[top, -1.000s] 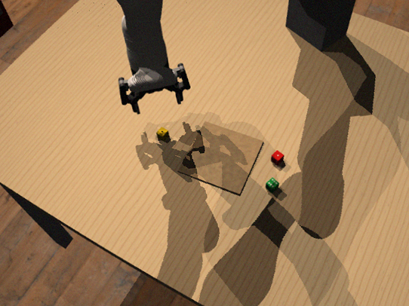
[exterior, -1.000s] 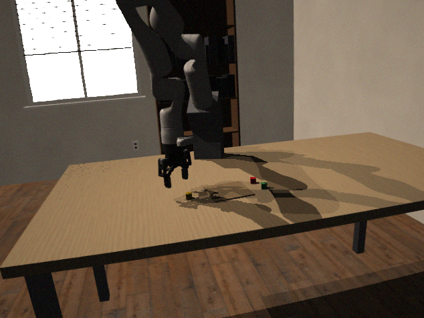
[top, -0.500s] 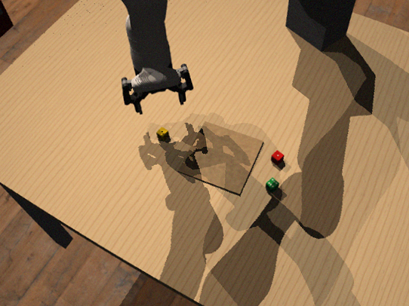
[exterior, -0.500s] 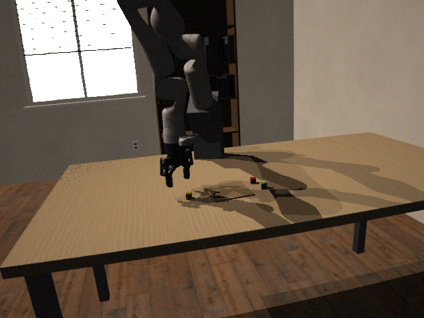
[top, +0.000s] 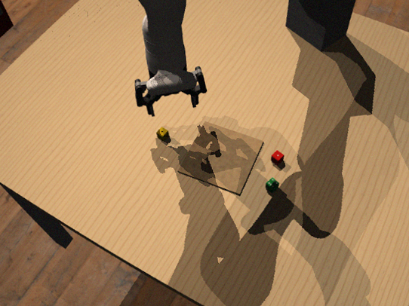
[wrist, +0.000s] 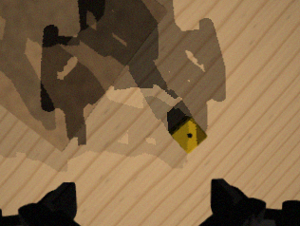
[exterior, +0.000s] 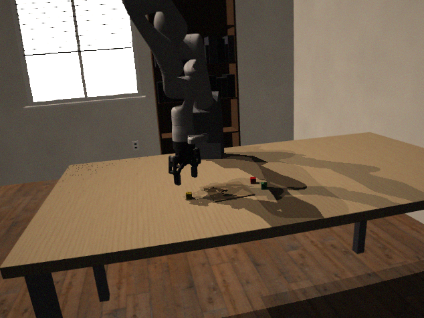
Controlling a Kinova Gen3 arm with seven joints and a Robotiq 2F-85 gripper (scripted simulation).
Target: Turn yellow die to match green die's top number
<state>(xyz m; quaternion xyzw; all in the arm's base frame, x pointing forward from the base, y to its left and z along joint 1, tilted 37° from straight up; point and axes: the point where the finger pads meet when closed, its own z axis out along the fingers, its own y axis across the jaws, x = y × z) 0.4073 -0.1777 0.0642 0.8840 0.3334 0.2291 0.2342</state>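
The red die is 250 mm to the left of my hand, 40 mm below it and 20 mm ahead of it. From my hand the other things lie so: yellow die: 50 mm ahead, 40 mm below, 10 mm to the right; then green die: 260 mm to the left, 80 mm ahead, 40 mm below; then brown mat: 130 mm to the left, 50 mm below, 50 mm ahead.
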